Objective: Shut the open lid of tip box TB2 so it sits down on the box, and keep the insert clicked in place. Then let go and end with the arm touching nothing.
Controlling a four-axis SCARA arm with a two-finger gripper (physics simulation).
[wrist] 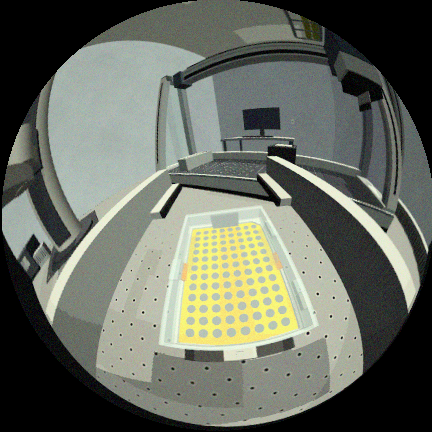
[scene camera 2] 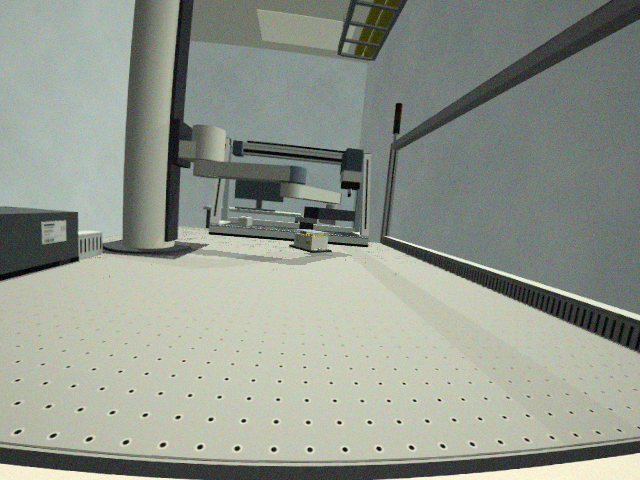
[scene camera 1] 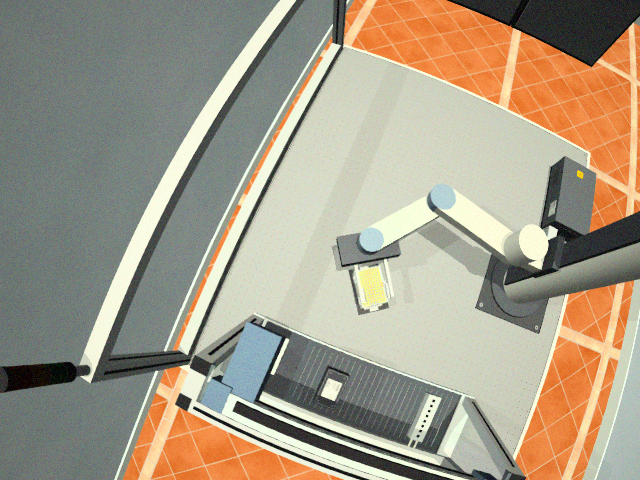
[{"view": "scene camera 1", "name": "my gripper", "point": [377, 300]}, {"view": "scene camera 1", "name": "clear lid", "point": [371, 279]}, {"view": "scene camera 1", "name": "dark controller box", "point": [575, 196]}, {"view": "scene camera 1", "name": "gantry deck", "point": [381, 431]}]
